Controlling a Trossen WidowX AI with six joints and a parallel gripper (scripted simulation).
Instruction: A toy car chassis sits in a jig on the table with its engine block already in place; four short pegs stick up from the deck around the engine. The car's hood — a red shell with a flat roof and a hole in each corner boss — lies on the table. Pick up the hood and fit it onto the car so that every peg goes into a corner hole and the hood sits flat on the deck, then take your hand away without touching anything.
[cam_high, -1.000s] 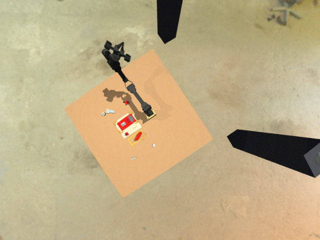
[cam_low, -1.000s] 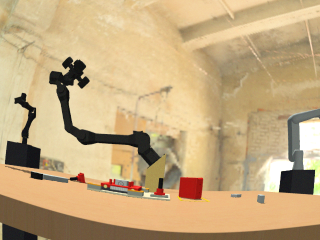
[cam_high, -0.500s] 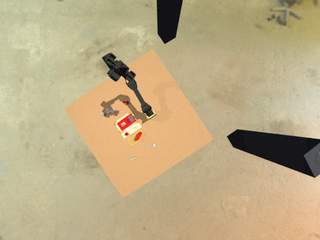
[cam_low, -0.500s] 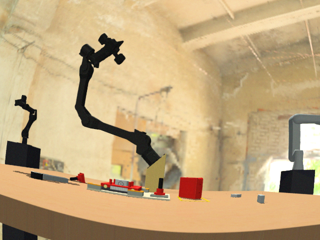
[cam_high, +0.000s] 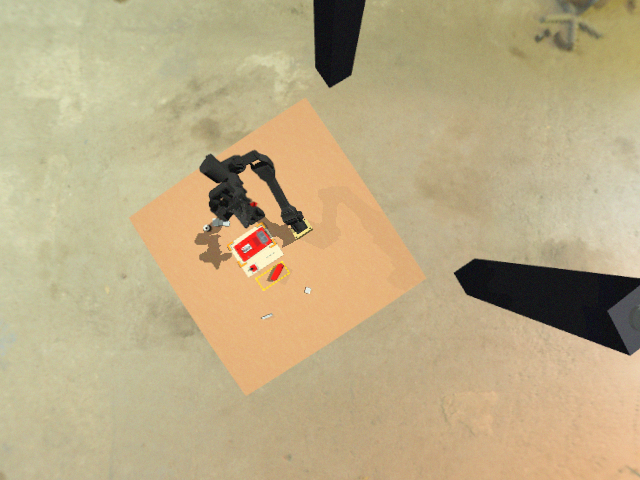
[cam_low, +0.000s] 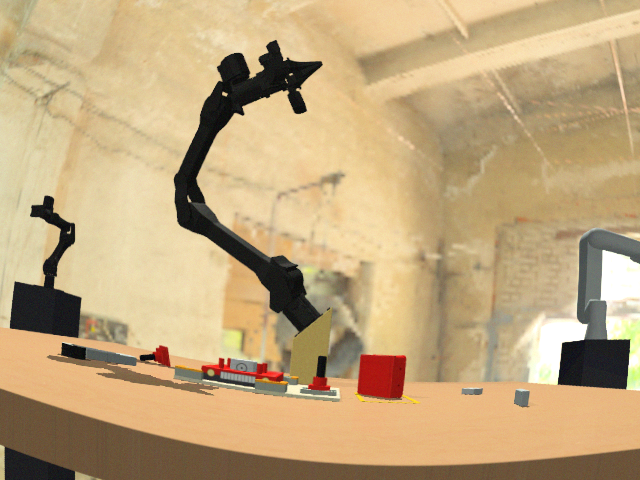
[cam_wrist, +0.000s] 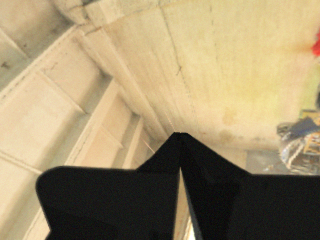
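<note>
Now: the red hood 650 mm below my gripper tip, 160 mm to the left of it and 150 mm ahead of it. Also, from my gripper tip: grey engine block (660 mm below, 230 mm ahead, 40 mm to the right); then cream jig (670 mm below, 200 mm ahead, 30 mm to the right).
</note>
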